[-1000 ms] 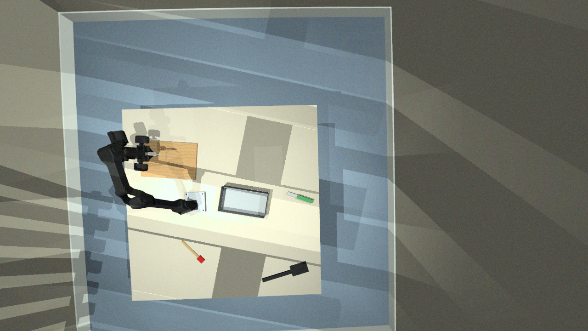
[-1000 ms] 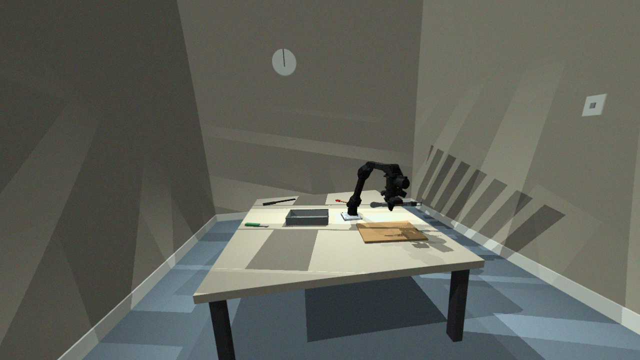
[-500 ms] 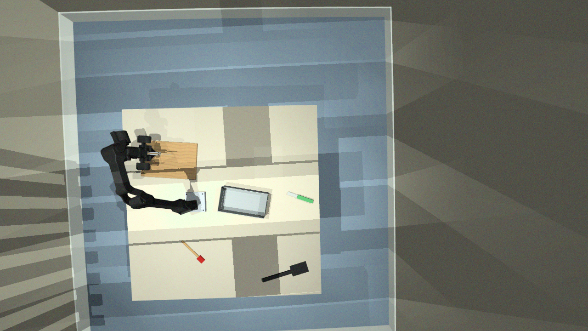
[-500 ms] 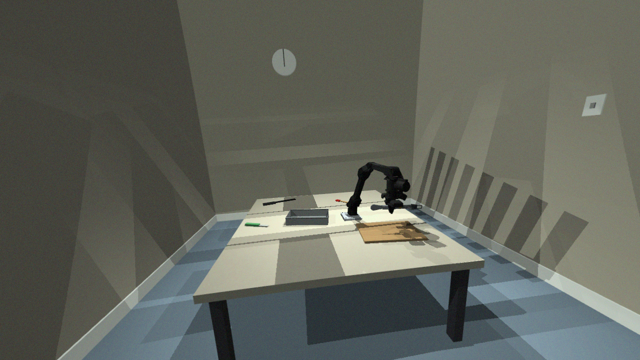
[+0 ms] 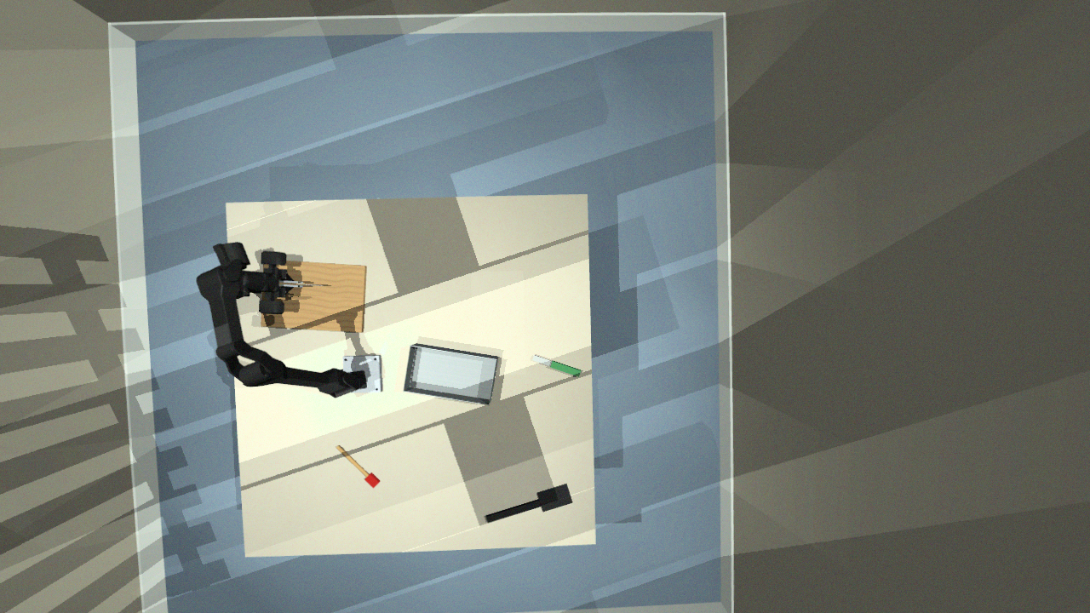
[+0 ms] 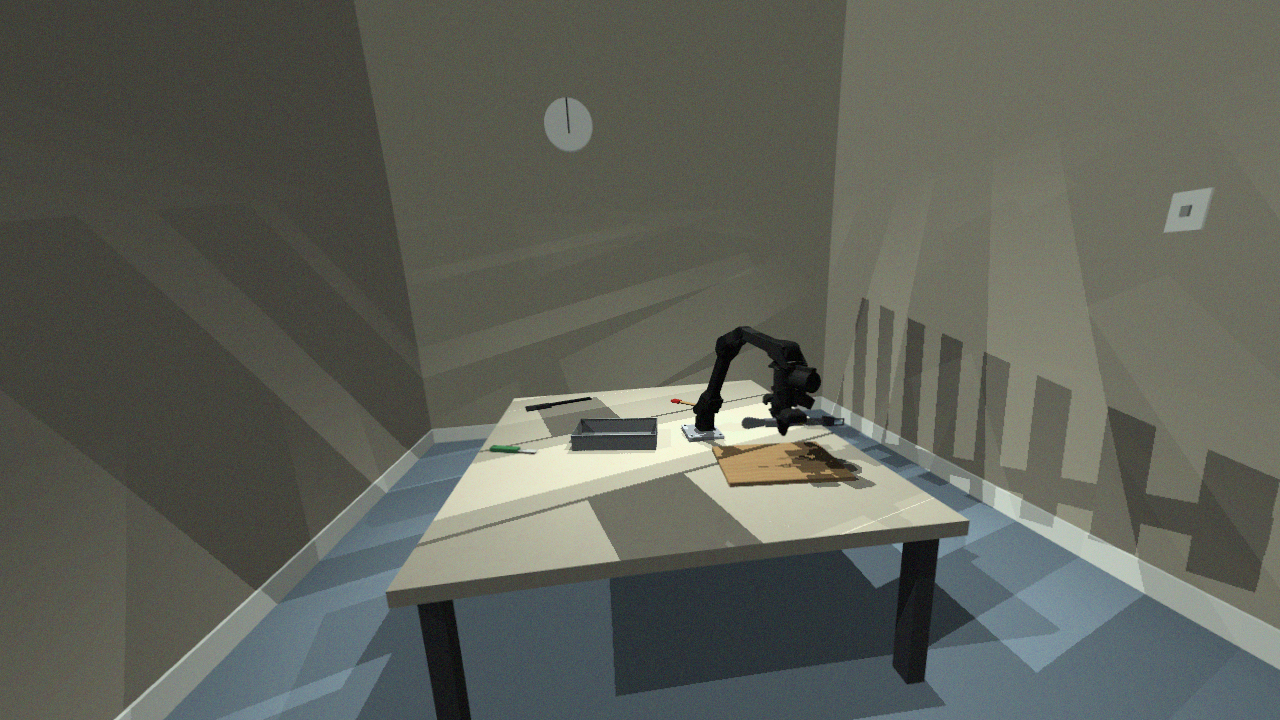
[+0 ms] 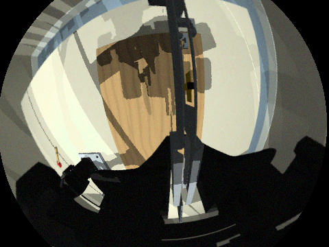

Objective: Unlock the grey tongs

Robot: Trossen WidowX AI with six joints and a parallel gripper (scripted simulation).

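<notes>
Now: the wooden board 10 mm behind my gripper tip, 40 mm to the right of it and 110 mm below it. Also, from my gripper tip: grey roasting tin 450 mm ahead, 370 mm to the right, 90 mm below; black spatula 680 mm ahead, 900 mm to the right, 110 mm below; red-headed wooden tool 70 mm ahead, 690 mm to the right, 110 mm below.
</notes>
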